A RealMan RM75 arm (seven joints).
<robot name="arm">
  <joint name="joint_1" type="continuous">
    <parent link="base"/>
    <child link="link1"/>
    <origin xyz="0 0 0.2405" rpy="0 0 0"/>
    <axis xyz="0 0 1"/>
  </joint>
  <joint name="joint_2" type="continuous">
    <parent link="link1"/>
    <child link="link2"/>
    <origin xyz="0 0 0" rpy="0 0 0"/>
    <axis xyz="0 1 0"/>
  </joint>
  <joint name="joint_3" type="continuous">
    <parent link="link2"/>
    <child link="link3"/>
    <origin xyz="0 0 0.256" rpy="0 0 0"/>
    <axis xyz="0 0 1"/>
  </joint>
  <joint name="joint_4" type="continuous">
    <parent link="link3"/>
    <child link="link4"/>
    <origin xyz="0 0 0" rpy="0 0 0"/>
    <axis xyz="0 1 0"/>
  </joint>
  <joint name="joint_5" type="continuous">
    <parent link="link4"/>
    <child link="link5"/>
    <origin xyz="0 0 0.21" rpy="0 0 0"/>
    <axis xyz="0 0 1"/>
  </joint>
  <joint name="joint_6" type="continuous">
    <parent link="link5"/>
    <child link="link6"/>
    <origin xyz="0 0 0" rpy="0 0 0"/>
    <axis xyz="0 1 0"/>
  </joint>
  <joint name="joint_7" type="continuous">
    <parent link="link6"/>
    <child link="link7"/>
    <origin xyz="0 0 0.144" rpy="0 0 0"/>
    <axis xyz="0 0 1"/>
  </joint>
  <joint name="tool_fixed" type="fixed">
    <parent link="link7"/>
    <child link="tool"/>
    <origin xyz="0 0 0" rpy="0 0 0"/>
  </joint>
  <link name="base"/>
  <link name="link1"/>
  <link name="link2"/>
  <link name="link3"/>
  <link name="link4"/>
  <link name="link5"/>
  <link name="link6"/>
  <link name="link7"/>
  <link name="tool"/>
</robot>
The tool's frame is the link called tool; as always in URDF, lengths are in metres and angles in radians. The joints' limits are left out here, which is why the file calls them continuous.
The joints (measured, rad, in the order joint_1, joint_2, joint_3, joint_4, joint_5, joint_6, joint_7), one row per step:
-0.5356 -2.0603 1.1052 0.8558 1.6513 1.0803 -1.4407
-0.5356 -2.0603 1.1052 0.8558 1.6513 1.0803 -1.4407
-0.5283 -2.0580 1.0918 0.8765 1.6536 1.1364 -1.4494
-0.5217 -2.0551 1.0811 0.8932 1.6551 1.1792 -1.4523
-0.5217 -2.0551 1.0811 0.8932 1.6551 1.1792 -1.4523
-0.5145 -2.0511 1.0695 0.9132 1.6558 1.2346 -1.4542
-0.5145 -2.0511 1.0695 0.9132 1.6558 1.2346 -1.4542
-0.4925 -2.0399 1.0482 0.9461 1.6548 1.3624 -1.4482
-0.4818 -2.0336 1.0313 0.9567 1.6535 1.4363 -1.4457
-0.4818 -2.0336 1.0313 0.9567 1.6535 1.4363 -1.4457
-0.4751 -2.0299 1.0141 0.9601 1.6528 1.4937 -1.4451
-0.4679 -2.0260 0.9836 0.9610 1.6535 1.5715 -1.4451
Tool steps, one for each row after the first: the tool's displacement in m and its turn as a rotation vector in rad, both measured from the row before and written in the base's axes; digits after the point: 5 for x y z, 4 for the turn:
0.00000 0.00000 0.00000 0.0000 0.0000 0.0000
0.00347 -0.00514 0.00402 -0.0249 -0.0165 -0.0271
0.00202 -0.00410 0.00383 -0.0163 -0.0088 -0.0230
0.00000 0.00000 0.00000 0.0000 0.0000 0.0000
0.00288 -0.00550 0.00446 -0.0227 -0.0095 -0.0324
0.00000 0.00000 0.00000 0.0000 0.0000 0.0000
0.00170 -0.01561 0.00826 -0.0589 -0.0148 -0.0699
-0.00037 -0.00921 0.00472 -0.0356 -0.0126 -0.0335
0.00000 0.00000 0.00000 0.0000 0.0000 0.0000
-0.00077 -0.00709 0.00354 -0.0283 -0.0137 -0.0214
-0.00159 -0.00929 0.00544 -0.0356 -0.0222 -0.0247

